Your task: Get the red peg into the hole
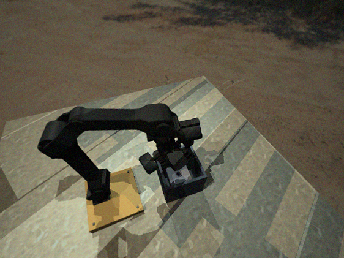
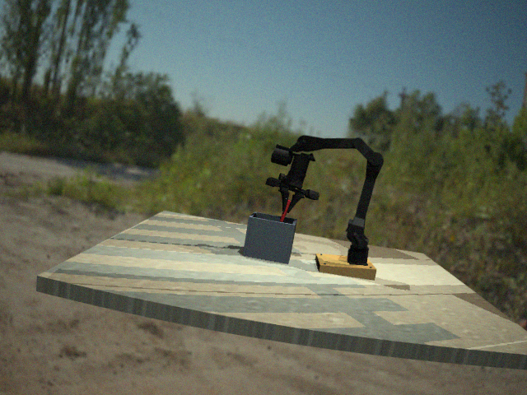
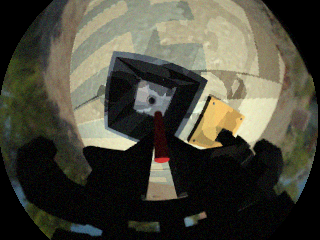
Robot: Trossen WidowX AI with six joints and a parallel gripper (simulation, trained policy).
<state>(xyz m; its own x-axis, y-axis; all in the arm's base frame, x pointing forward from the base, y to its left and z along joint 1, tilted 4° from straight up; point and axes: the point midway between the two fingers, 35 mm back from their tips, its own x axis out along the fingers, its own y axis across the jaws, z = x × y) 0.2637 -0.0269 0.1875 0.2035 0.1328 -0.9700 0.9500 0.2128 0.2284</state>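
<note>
My gripper tip is now 4 cm short of the grey plate, 2 cm to the left of it and 12 cm above it. From my gripper tip the other things lie so: red peg: 1 cm to the right.
</note>
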